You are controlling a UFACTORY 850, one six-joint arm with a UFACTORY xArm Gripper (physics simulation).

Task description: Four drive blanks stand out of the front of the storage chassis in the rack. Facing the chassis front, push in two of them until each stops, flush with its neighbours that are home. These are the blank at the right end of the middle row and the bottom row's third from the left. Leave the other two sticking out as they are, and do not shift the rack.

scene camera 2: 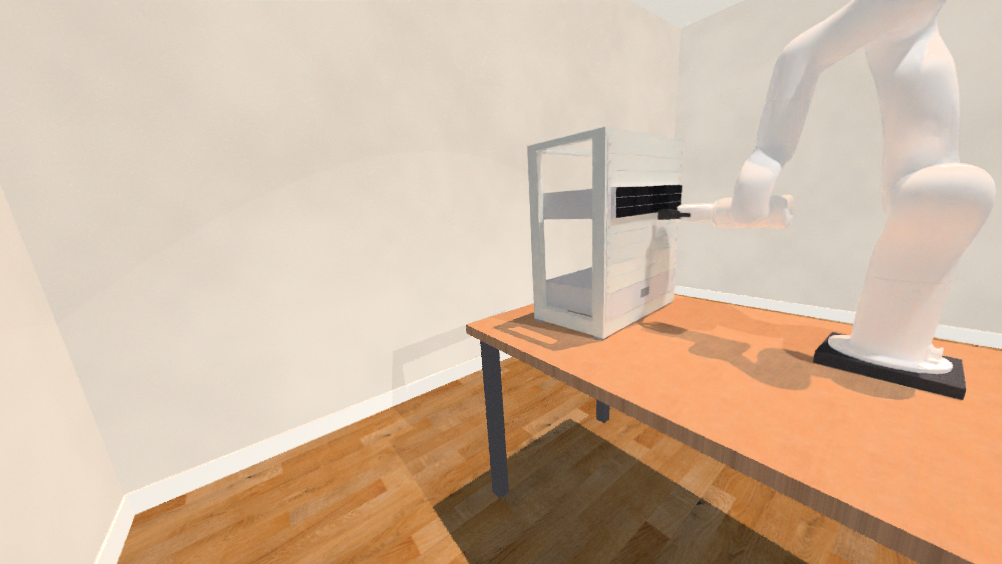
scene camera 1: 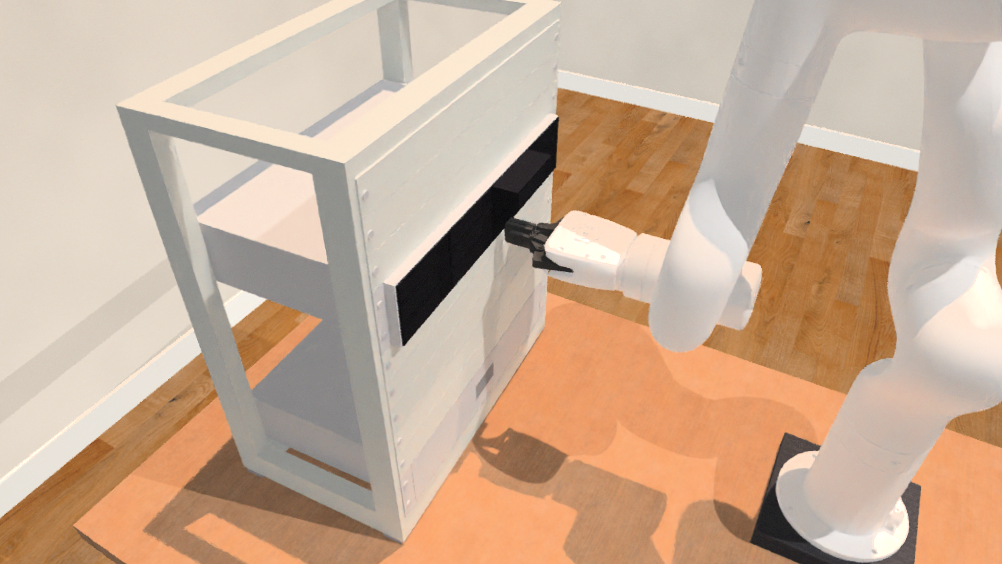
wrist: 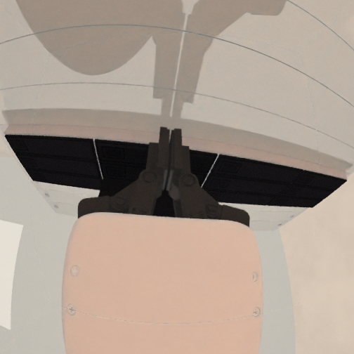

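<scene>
The black-fronted storage chassis [scene camera 1: 427, 294] [scene camera 2: 634, 199] [wrist: 260, 185] sits in the pale rack [scene camera 1: 343, 245] [scene camera 2: 598, 231]. My gripper [scene camera 1: 507, 229] [scene camera 2: 659, 214] [wrist: 168, 140] is shut and empty, its tips at the bottom row, third column from the left facing the front. The bottom row's third blank looks about flush, though the fingers partly cover it; contact is unclear. Above it a dark blank [scene camera 1: 524, 171] stands out in the third column. The right end, at image left in the wrist view, shows no plain projection, so the middle row's right-end blank looks flush. The other projecting blank cannot be made out.
The rack stands on the orange table [scene camera 1: 596, 392] [scene camera 2: 736, 378]. The arm's base [scene camera 1: 841, 504] [scene camera 2: 890, 357] is bolted on a black plate in front of it. Pale panels lie above and below the chassis, with a small grey patch [scene camera 1: 484, 381] [scene camera 2: 644, 292] low on the front.
</scene>
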